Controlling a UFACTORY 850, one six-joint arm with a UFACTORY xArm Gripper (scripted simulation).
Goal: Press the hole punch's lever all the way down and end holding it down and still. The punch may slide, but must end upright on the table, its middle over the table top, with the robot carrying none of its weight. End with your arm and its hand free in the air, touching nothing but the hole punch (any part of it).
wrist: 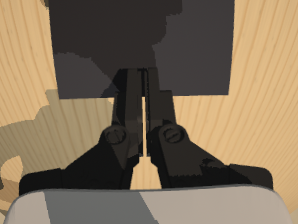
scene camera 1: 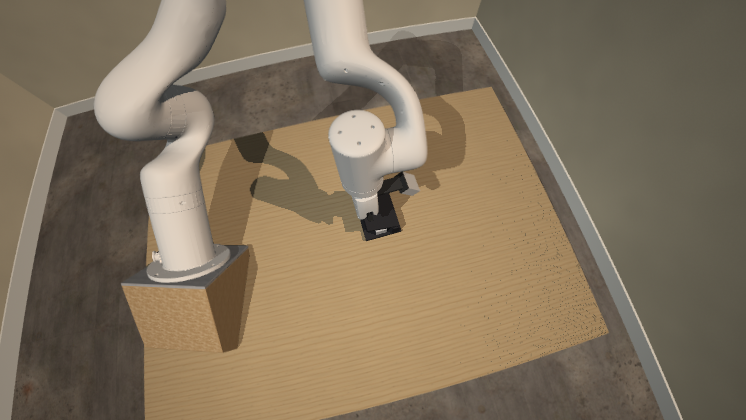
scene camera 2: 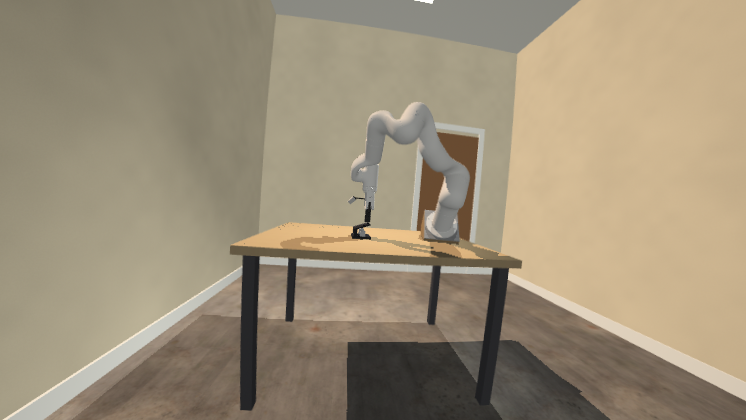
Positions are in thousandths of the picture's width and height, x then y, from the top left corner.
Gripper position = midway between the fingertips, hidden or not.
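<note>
Scene camera 1 shows a black hole punch (scene camera 1: 517, 532) together with my gripper (scene camera 1: 491, 499). In the wrist view I see my gripper (wrist: 482, 395) and the black hole punch (wrist: 310, 239).
</note>
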